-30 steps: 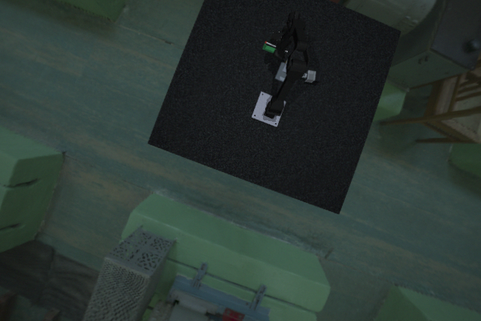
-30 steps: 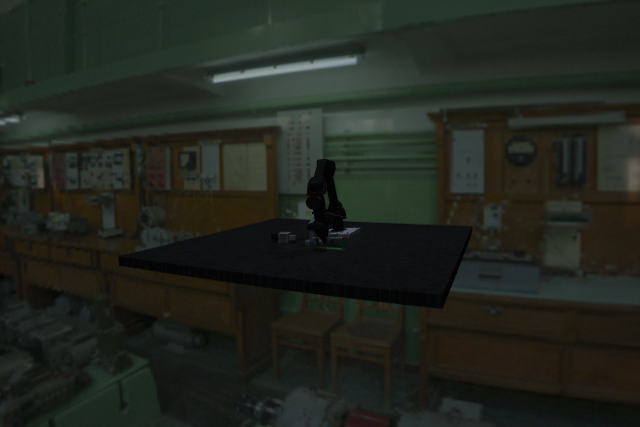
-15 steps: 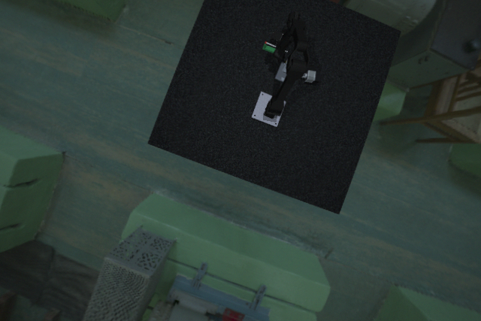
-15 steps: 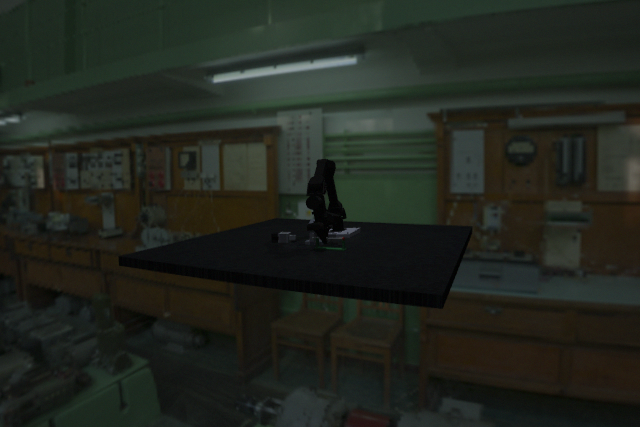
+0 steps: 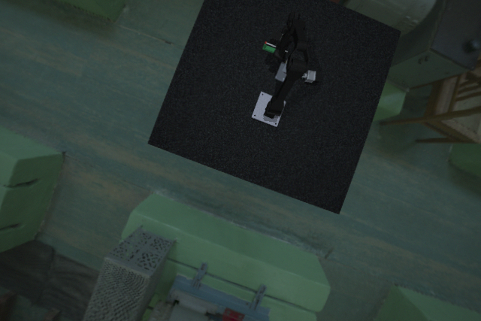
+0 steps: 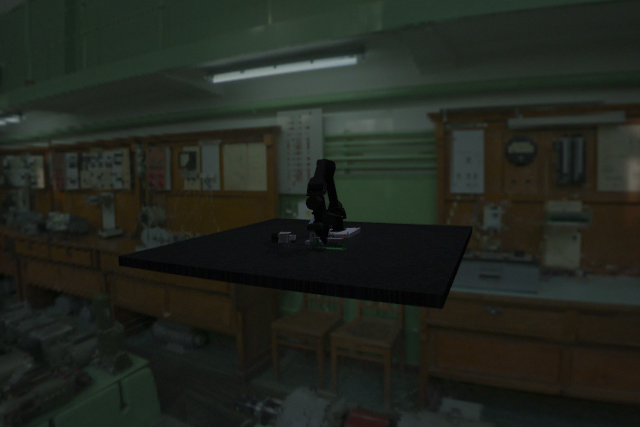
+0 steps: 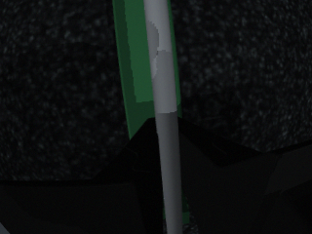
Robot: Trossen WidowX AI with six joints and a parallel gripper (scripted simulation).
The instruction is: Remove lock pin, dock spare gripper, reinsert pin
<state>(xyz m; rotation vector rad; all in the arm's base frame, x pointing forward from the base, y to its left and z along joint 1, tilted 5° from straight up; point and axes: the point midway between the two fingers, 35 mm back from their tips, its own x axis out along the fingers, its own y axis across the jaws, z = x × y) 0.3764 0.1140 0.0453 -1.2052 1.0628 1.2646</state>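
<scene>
My gripper tip is now 2 cm to the right of the green bracket. The rest, counted from my gripper tip: spare gripper: 26 cm to the right, 7 cm behind; then mount: 9 cm to the right, 9 cm behind, 3 cm above.
</scene>
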